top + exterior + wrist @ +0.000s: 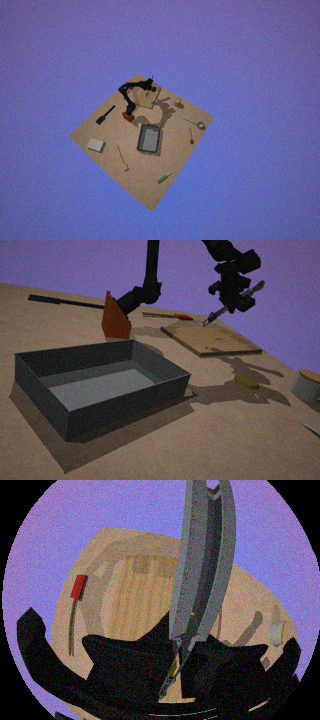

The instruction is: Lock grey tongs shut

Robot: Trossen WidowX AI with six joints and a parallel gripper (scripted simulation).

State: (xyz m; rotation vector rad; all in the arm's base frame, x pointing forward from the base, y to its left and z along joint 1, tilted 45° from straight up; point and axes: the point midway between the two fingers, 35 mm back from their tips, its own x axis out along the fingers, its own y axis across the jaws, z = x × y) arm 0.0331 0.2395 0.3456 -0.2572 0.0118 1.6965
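Now: gripper tip 1 cm past the wooden board, 4 cm to the left of it and 12 cm above it. The rest, counted from my gripper tip: lidded jar: 38 cm ahead, 4 cm to the left, 10 cm below; then yellow disc: 31 cm ahead, 13 cm to the right, 12 cm below; then red-handled tool: 30 cm behind, 8 cm to the right, 12 cm below.
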